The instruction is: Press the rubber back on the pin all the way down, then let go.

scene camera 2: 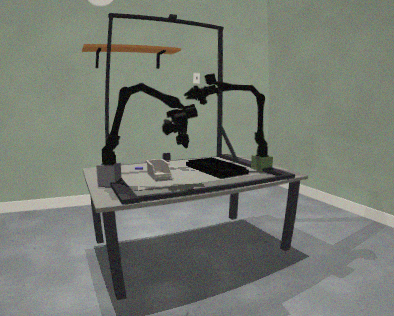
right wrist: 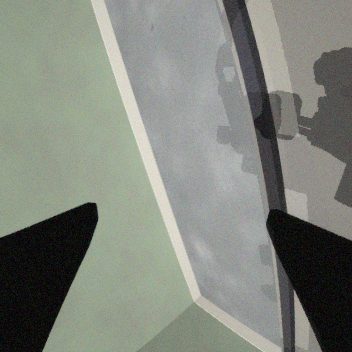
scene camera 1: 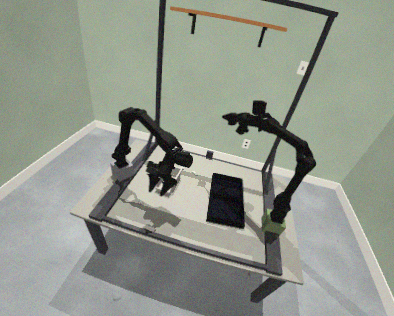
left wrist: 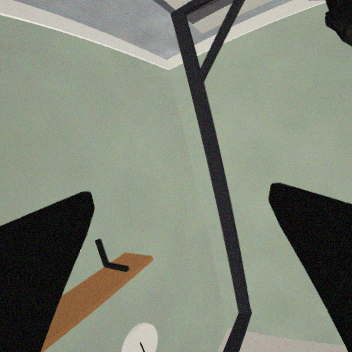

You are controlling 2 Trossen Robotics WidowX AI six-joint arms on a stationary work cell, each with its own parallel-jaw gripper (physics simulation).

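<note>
The black tray (scene camera 1: 226, 202) is there, and it's in scene camera 2 too, the black tray (scene camera 2: 221, 169), along with a dark frame rail (scene camera 2: 125, 194). The right wrist view shows the dark frame rail (right wrist: 240, 25) as well, plus the right gripper (right wrist: 184, 214), which is open and holds nothing. As for the left gripper (left wrist: 181, 195), it's open too, and nothing is in its grasp.
</note>
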